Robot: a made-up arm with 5 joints.
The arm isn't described. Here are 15 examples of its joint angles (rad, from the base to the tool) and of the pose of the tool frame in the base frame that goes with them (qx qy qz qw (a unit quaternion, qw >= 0); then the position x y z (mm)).
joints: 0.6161 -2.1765 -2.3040 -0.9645 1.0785
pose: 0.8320 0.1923 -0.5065 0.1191 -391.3 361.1 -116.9
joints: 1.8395 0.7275 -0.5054 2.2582 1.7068
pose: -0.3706 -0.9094 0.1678 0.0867 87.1 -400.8 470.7
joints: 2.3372 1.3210 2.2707 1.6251 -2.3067
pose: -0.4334 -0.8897 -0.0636 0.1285 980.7 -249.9 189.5
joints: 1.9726 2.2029 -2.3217 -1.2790 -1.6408
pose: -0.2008 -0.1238 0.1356 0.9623 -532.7 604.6 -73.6
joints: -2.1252 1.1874 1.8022 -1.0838 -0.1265
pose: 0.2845 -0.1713 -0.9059 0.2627 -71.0 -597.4 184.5
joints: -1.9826 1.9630 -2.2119 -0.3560 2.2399
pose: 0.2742 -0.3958 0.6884 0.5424 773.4 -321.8 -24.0
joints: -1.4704 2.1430 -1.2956 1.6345 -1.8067
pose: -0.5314 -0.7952 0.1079 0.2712 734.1 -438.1 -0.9
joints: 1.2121 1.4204 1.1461 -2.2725 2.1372
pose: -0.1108 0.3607 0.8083 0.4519 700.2 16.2 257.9
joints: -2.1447 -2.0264 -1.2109 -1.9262 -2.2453
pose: -0.9028 0.2809 -0.0448 0.3225 -523.9 35.0 -208.2
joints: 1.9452 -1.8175 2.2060 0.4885 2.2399
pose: 0.4526 0.0606 -0.7548 0.4709 -337.5 955.5 57.9
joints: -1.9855 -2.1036 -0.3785 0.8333 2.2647
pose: 0.5797 -0.0620 -0.5737 0.5753 -96.8 555.7 -131.2
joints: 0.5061 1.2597 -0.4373 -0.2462 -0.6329
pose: 0.4829 -0.1279 -0.5851 0.6388 275.9 55.7 544.8
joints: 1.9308 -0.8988 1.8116 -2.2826 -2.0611
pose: -0.6551 0.5645 -0.1959 0.4624 -413.4 774.0 -355.4
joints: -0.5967 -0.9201 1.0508 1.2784 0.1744
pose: 0.1030 0.2551 -0.0939 0.9568 43.3 -91.2 -405.6
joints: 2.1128 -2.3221 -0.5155 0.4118 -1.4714
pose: -0.7654 0.1999 -0.5996 0.1210 -395.9 -86.5 -543.8
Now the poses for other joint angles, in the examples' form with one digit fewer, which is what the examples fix.
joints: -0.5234 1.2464 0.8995 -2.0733 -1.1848
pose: -0.209 -0.298 0.142 0.921 -389 448 -127
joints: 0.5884 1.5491 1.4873 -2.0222 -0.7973
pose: -0.156 -0.162 0.052 0.973 -88 633 109
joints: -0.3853 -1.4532 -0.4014 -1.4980 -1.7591
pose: -0.291 -0.952 -0.063 0.069 592 21 -118
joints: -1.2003 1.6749 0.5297 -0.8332 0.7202
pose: 0.364 0.173 0.864 0.301 -184 176 263
